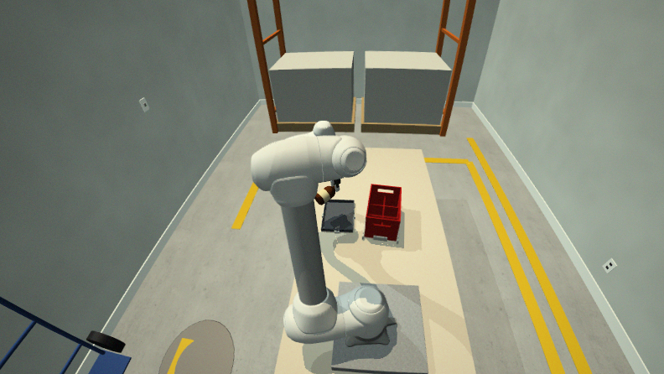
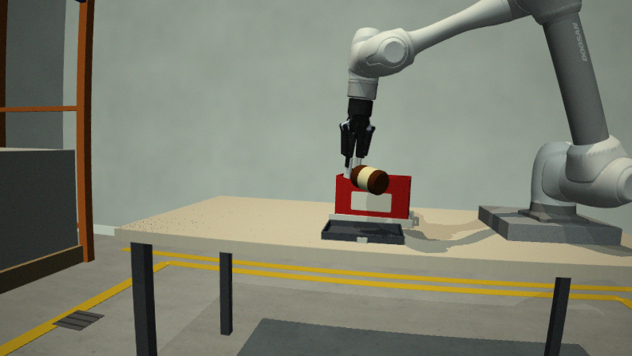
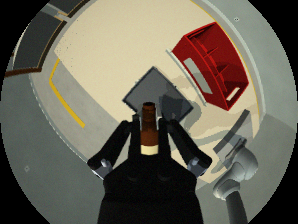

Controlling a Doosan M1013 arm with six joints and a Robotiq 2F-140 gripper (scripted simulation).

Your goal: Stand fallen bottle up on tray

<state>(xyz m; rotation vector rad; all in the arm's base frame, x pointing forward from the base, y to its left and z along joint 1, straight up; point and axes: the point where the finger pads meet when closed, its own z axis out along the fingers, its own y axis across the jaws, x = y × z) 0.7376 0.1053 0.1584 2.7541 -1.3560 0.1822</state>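
My gripper is now 3 cm past the bottle, 4 cm to the right of it and 3 cm above it. The rest, counted from my hand: tray (4 cm behind, 1 cm to the right, 21 cm below); red crate (10 cm behind, 28 cm to the right, 14 cm below).
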